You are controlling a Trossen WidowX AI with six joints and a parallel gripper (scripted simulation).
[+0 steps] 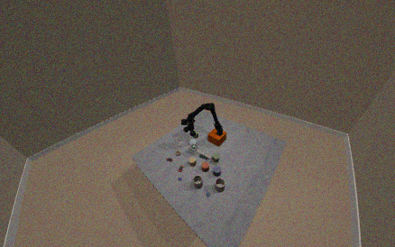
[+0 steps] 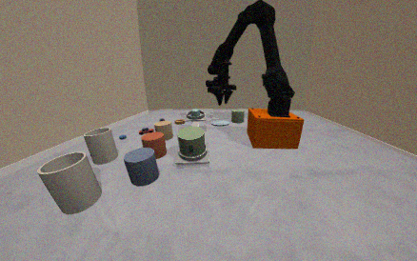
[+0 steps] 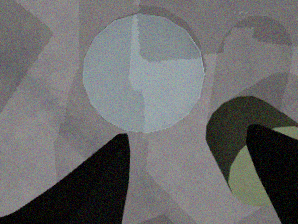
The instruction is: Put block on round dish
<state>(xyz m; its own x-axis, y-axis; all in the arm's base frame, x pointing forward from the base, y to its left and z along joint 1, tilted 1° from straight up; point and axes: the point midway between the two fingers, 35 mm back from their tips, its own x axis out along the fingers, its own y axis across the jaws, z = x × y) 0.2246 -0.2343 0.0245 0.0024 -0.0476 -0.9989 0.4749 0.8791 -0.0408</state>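
My gripper tip is 100 mm above the flat round grey dish, 10 mm to the right of it and 10 mm short of it. The rest, counted from my gripper tip: balance: 270 mm to the left, 80 mm ahead, 60 mm below; then red-orange cylinder: 380 mm to the left, 160 mm ahead, 70 mm below.
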